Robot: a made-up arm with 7 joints. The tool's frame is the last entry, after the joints.
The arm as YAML. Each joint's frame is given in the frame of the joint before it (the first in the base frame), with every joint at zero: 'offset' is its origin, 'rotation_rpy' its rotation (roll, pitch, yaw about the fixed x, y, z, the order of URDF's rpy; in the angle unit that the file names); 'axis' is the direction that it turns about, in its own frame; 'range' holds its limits. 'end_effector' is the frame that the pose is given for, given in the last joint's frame.
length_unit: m
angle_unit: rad
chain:
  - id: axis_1
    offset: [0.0, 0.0, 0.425]
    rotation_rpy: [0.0, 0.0, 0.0]
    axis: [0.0, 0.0, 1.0]
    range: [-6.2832, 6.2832]
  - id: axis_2
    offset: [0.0, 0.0, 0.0]
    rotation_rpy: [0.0, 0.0, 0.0]
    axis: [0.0, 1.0, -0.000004]
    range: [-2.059, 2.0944]
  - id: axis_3
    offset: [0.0, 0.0, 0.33]
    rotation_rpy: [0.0, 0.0, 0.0]
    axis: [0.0, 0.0, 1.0]
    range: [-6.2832, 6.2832]
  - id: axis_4
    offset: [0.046, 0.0, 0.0]
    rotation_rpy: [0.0, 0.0, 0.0]
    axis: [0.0, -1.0, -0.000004]
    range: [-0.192, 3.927]
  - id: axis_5
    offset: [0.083, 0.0, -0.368]
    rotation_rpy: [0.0, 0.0, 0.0]
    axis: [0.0, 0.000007, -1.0]
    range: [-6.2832, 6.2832]
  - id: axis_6
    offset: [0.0, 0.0, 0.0]
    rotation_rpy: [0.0, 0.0, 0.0]
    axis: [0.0, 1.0, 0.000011]
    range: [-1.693, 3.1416]
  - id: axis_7
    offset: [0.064, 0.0, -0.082]
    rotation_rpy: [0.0, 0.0, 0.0]
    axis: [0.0, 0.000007, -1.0]
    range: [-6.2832, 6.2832]
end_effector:
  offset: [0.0, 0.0, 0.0]
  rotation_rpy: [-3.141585, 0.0, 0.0]
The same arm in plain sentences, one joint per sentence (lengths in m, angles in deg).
The arm has seven revolute joints in a row. What follows holds with every joint at zero, and every direction is one of the base frame's.
Joint 1 is mounted 0.425 m along +z from the base frame's origin and turns about +z, from -360 to 360 deg.
Joint 2 is mounted at the same point as joint 1 and turns about +y, from -117.97 to 120 deg.
Joint 3 is mounted 0.33 m along +z from joint 2 and turns about +z, from -360 to 360 deg.
Joint 4 is mounted 0.046 m along +x from joint 3 and turns about -y, from -11 to 225 deg.
Joint 5 is mounted 0.083 m along +x and 0.368 m along -z from joint 4 and turns about -z, from -360 to 360 deg.
Joint 6 is mounted at the same point as joint 5 and turns about +y, from -97 to 180 deg.
Joint 7 is mounted 0.064 m along +x and 0.082 m along -z from joint 6 and turns about -z, from -360 to 360 deg.
The tool frame, which is the frame that the pose is given for, is mounted at the same point as joint 7; its axes are the base frame's turned by roll -180, pitch 0 and yaw 0 deg (as in URDF: about the fixed x, then y, then z).

